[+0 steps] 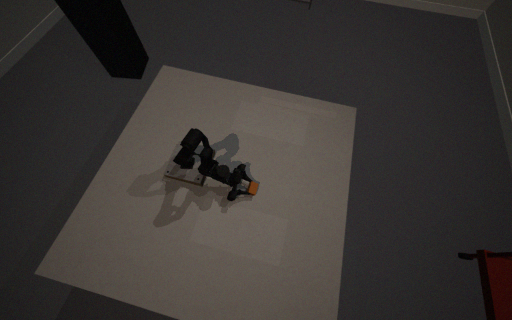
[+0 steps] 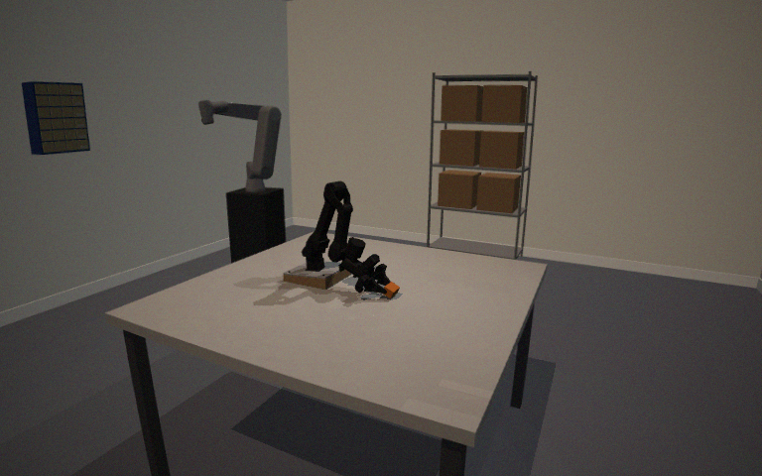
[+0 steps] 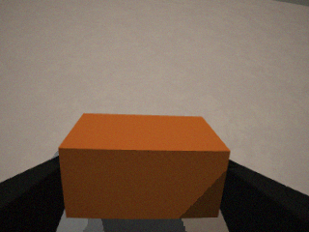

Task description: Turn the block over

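My gripper tip is now 1 cm above the orange block.
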